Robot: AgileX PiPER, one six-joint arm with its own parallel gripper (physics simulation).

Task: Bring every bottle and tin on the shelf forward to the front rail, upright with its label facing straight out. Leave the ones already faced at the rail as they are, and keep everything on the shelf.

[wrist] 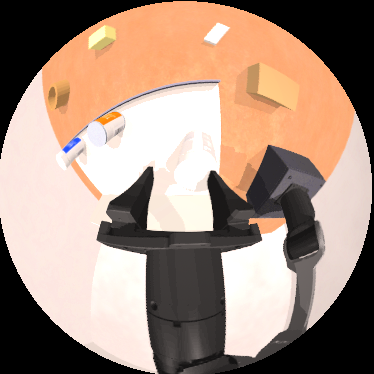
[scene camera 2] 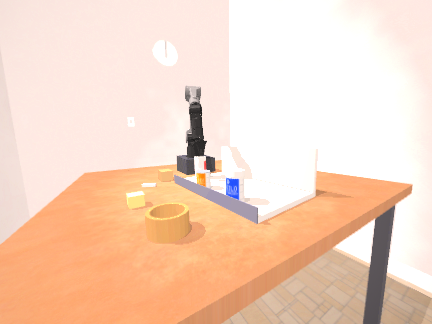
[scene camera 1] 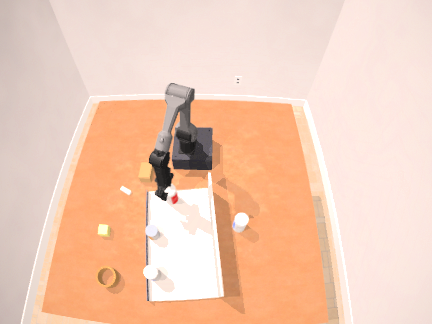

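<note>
A white bottle with a red label (scene camera 1: pixel 174 197) (scene camera 2: pixel 200 162) (wrist: pixel 194 155) stands back from the front rail (scene camera 1: pixel 147 250) (scene camera 2: pixel 215 197), near the shelf's robot end; its red side is turned away from the rail. My gripper (scene camera 1: pixel 165 194) (wrist: pixel 181 173) is open, its fingertips close to this bottle and either side of its near end in the wrist view. An orange-labelled bottle (scene camera 1: pixel 152 231) (scene camera 2: pixel 201 179) (wrist: pixel 106 128) and a blue-labelled one (scene camera 1: pixel 151 272) (scene camera 2: pixel 233 186) (wrist: pixel 71 152) stand upright at the rail, labels outward. A white container with some blue (scene camera 1: pixel 240 222) is outside the shelf, behind its back panel.
The shelf's white back panel (scene camera 1: pixel 216 240) rises opposite the rail. In front of the rail lie a wooden ring (scene camera 1: pixel 98 277) (scene camera 2: pixel 167 232), a yellow block (scene camera 1: pixel 104 230) (scene camera 2: pixel 135 200) (wrist: pixel 102 38), a small white piece (scene camera 1: pixel 125 190) (wrist: pixel 216 33) and a tan block (scene camera 1: pixel 145 172) (wrist: pixel 275 86).
</note>
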